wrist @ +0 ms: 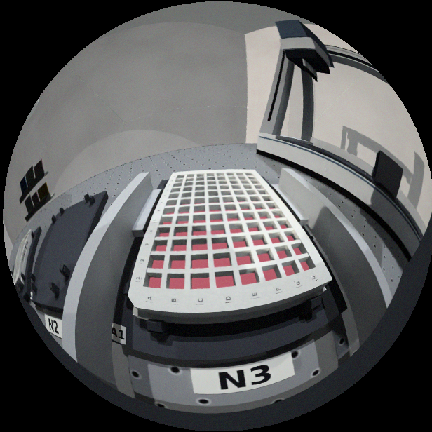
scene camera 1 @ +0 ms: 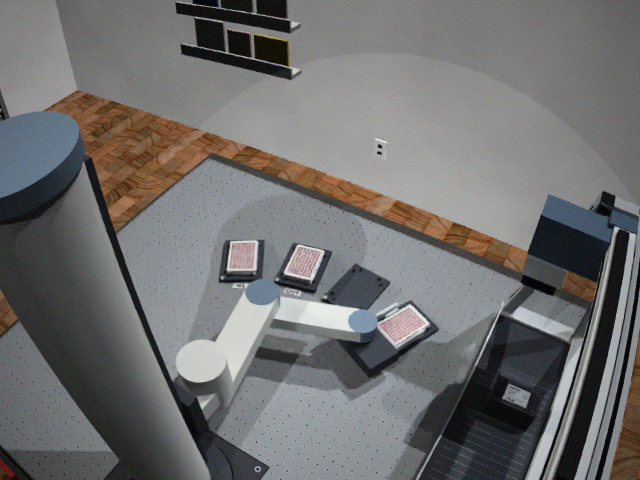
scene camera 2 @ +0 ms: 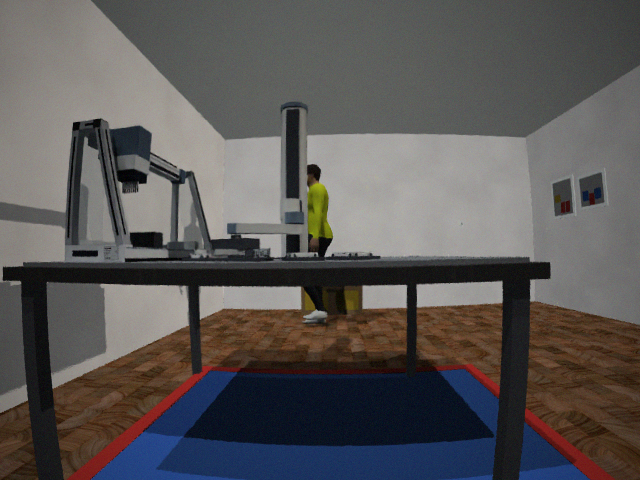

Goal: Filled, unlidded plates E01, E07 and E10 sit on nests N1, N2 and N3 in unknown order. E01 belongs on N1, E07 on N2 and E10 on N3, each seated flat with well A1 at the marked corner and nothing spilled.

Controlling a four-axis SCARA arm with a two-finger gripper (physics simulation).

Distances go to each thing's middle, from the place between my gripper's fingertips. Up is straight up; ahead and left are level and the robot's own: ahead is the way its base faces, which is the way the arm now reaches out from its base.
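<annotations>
Nest N2 [scene camera 1: 362,288] is 180 mm to the left of my gripper, 40 mm ahead of it and 30 mm below it. The out nest [scene camera 1: 312,287], which by its middle is the farthest from my gripper of the things named here, is 350 mm to the left of my gripper, and it too is 40 mm ahead and 30 mm below. As for the nest N3 [wrist: 213,341], my gripper is 20 mm past it, 10 mm to the right of it and 30 mm above it. Going by their middles, the nest N3 is the nearest to my gripper of the things named here.
</annotations>
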